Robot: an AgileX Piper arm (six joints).
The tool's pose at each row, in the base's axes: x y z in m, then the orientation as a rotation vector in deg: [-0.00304, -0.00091, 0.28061, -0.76, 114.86, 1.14]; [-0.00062, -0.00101, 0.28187, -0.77, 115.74, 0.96]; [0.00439, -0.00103, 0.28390, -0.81, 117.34, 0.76]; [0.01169, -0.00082, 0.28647, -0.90, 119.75, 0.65]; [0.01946, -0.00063, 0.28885, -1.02, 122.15, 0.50]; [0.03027, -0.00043, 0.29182, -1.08, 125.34, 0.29]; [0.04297, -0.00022, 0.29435, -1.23, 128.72, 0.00]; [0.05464, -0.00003, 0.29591, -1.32, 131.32, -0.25]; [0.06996, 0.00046, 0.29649, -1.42, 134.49, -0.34]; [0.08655, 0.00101, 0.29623, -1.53, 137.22, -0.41]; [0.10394, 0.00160, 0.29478, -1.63, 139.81, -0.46]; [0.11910, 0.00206, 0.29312, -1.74, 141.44, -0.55]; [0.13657, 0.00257, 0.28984, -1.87, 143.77, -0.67]
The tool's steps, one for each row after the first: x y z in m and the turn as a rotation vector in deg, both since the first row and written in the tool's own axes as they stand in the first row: [-0.00216, -0.00013, 0.00166, 0.13, 0.88, -0.08]; [-0.00611, -0.00023, 0.00535, 0.25, 2.48, -0.18]; [-0.01151, -0.00013, 0.01090, 0.30, 4.89, -0.27]; [-0.01694, -0.00007, 0.01695, 0.35, 7.29, -0.39]; [-0.02418, -0.00004, 0.02551, 0.47, 10.48, -0.49]; [-0.03181, -0.00005, 0.03597, 0.61, 13.87, -0.67]; [-0.03813, -0.00006, 0.04591, 0.74, 16.47, -0.81]; [-0.04510, 0.00015, 0.05957, 0.76, 19.64, -0.87]; [-0.05184, 0.00040, 0.07474, 0.76, 22.37, -0.93]; [-0.05784, 0.00066, 0.09114, 0.75, 24.96, -0.98]; [-0.06271, 0.00082, 0.10560, 0.76, 26.60, -1.07]; [-0.06708, 0.00098, 0.12283, 0.78, 28.93, -1.17]
